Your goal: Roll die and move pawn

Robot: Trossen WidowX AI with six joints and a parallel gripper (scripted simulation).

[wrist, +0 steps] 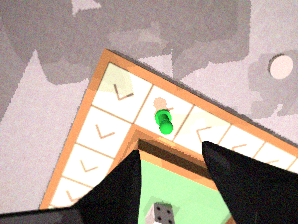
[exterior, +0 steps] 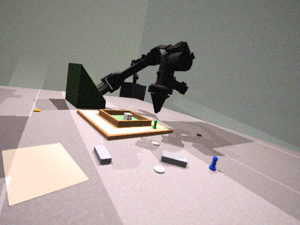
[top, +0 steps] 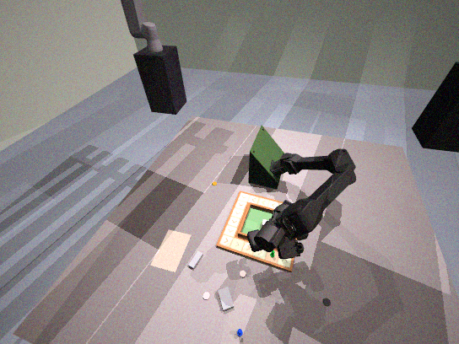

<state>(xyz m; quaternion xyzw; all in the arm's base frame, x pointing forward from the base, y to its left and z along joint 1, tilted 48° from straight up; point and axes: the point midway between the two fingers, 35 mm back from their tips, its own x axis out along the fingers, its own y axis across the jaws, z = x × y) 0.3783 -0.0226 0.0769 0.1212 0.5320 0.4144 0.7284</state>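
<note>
My gripper tip is now 50 mm above the green pawn. The rest, counted from my gripper tip: white die: 110 mm behind, 40 mm to the right, 50 mm below; then dice tray: 110 mm behind, 60 mm to the right, 70 mm below; then dark disc: 110 mm ahead, 190 mm to the left, 70 mm below.
</note>
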